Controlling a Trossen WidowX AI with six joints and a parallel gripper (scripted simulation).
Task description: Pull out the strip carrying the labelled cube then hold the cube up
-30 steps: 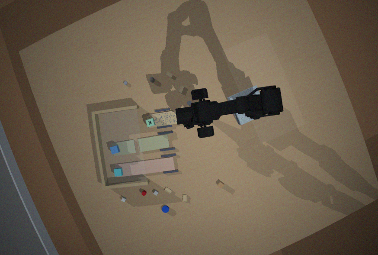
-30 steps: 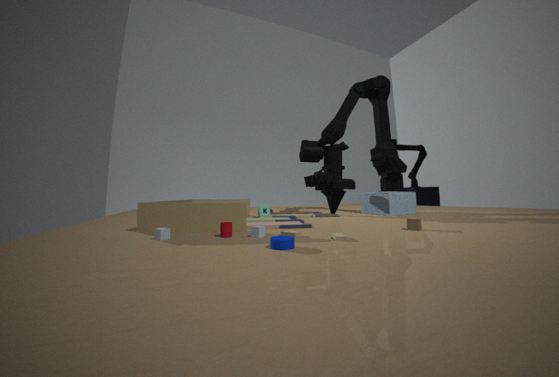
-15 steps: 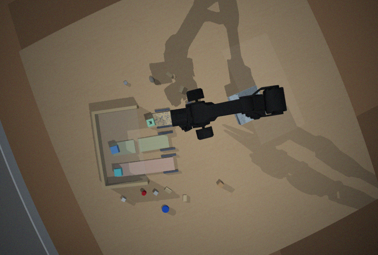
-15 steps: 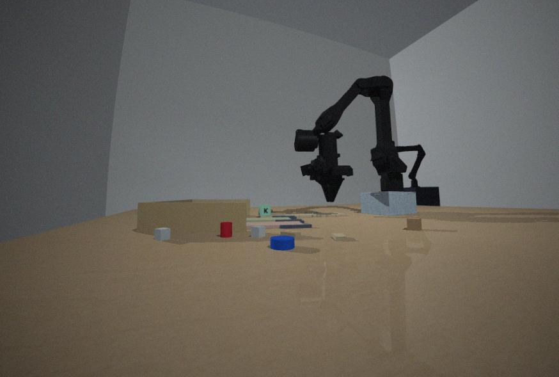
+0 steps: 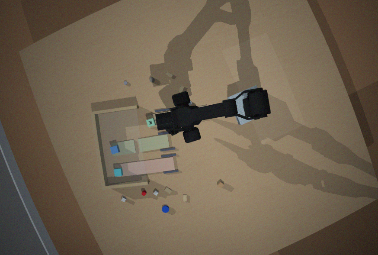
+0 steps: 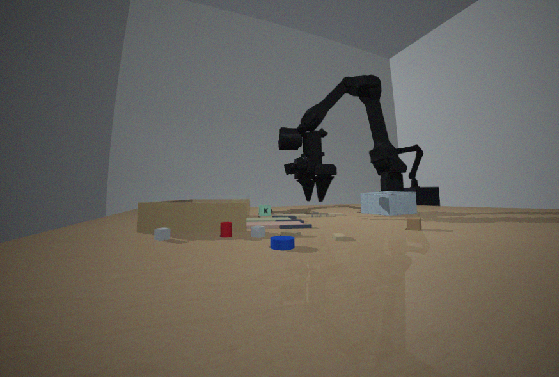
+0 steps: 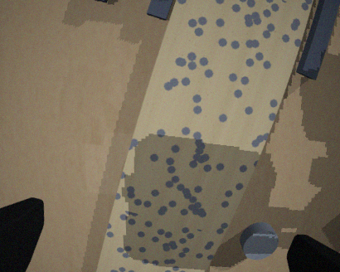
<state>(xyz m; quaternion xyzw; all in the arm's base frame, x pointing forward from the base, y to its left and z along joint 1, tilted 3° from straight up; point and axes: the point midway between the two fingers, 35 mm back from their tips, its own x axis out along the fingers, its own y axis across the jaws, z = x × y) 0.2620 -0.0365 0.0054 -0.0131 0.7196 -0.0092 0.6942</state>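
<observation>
Now: gripper tip 150 mm short of the labelled cube, 20 mm to the left of it and 20 mm above it. From my gripper tip the other things lie so: red cylinder: 260 mm to the left, 260 mm ahead, 30 mm below; blue disc: 350 mm to the left, 200 mm ahead, 40 mm below.
</observation>
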